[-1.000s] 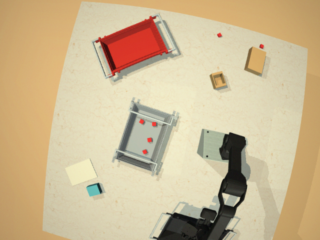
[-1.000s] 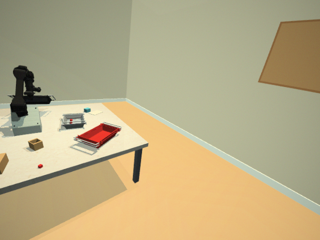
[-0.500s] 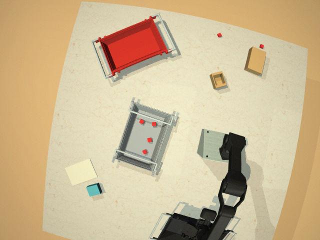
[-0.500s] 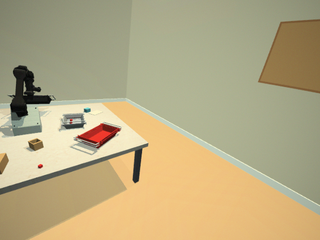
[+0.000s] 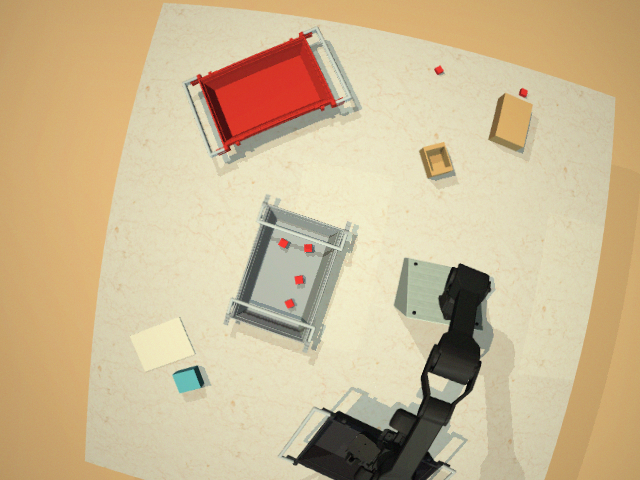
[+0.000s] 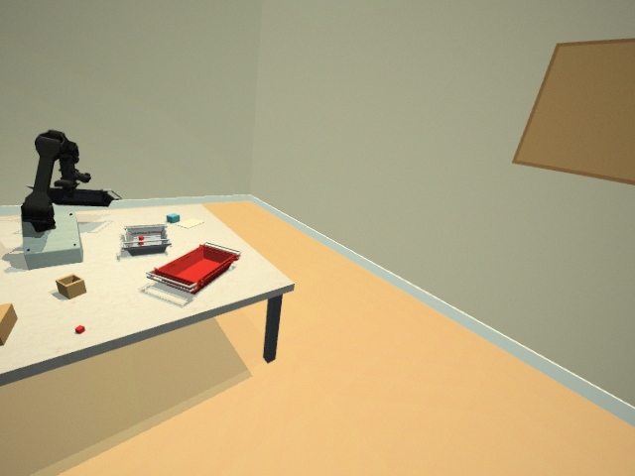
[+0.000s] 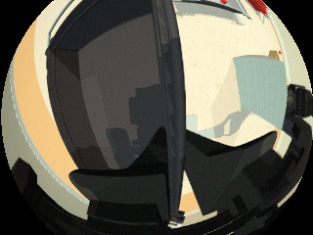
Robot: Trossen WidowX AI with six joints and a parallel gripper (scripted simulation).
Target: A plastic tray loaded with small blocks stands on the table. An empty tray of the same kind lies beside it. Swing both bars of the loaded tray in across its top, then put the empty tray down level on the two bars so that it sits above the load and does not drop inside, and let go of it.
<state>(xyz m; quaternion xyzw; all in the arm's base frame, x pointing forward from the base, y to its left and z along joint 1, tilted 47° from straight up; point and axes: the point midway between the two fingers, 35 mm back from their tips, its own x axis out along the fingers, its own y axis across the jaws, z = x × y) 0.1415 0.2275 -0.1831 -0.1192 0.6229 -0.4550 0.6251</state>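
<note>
Now: the black tray 4 cm ahead of my gripper tip, 7 cm to the left of it and 1 cm below it. Also, from my gripper tip: cream flat pad: 54 cm ahead, 14 cm to the right, 18 cm below; then teal cube: 47 cm ahead, 6 cm to the right, 16 cm below; then wooden box: 10 cm behind, 62 cm to the right, 17 cm below.
</note>
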